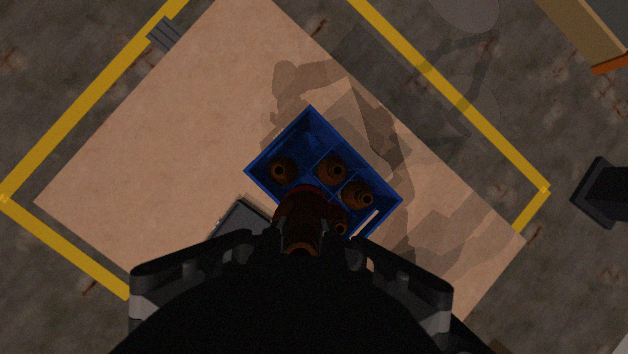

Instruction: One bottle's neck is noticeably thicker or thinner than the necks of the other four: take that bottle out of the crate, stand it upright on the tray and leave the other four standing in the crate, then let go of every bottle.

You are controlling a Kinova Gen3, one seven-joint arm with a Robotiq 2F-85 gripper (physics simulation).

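Places are measured from the arm's base along level axes (x ahead, y left, z up), in metres.
Pixels of known places: gripper, fingertip midpoint: (303,227).
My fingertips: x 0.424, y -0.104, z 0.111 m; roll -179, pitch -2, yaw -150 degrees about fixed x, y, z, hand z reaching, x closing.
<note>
Behind a point stands the place of what it marks.
My gripper (303,227) @[x 0.424, y -0.104, z 0.111 m] is shut on the neck of a brown bottle (301,202) @[x 0.438, y -0.122, z 0.100 m], which hangs upright, well above the crate. The fingers partly hide its neck. The blue crate (310,124) @[x 0.503, y -0.259, z -0.154 m] stands below with four other brown bottles in its compartments: one bottle (281,171) @[x 0.490, y -0.126, z -0.076 m] at the left, one bottle (330,170) @[x 0.406, y -0.186, z -0.086 m] in the middle, one bottle (355,195) @[x 0.325, y -0.173, z -0.103 m] at the right, and one bottle (340,220) @[x 0.327, y -0.109, z -0.086 m] partly hidden behind the held bottle. The dark grey tray (241,219) @[x 0.523, y 0.065, z -0.234 m] lies beside the crate at the lower left, partly hidden by the gripper.
The crate and tray are on a light brown table top (150,150) @[x 0.841, y 0.040, z -0.239 m]. Yellow lines (75,117) mark the floor around it. A dark block-like object (602,192) is at the right edge, and a tan and orange structure (585,30) at the top right.
</note>
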